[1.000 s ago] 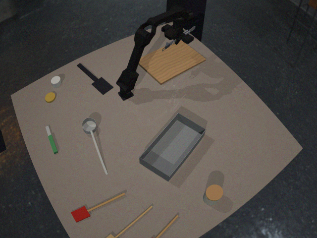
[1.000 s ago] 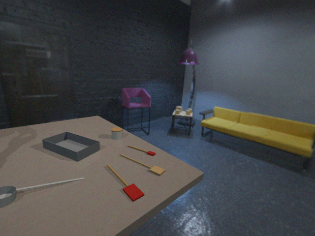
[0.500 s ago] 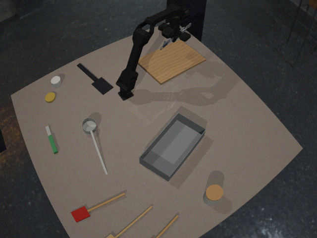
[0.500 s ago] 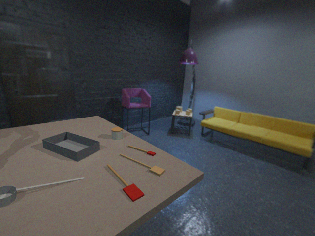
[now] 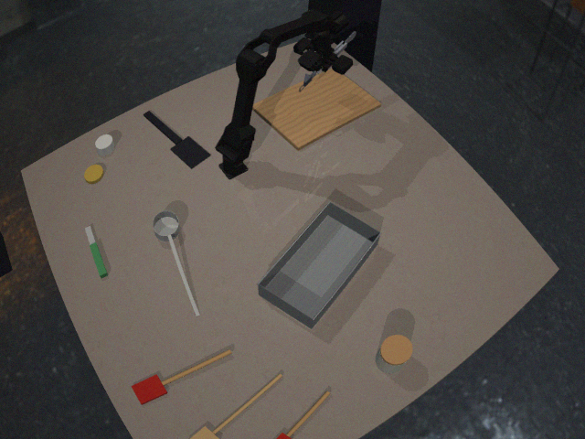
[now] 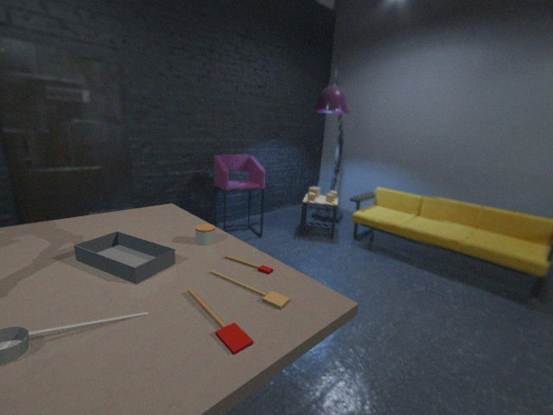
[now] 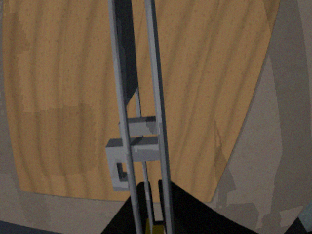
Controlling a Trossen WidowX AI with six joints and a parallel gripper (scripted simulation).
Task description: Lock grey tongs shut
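Now: the wooden board 2 cm to the right of my gripper tip and 14 cm below it. Round my gripper tip: white puck 24 cm behind, 70 cm to the right, 13 cm below; then grey roasting tin 49 cm ahead, 37 cm to the right, 12 cm below; then black spatula 12 cm behind, 48 cm to the right, 15 cm below.
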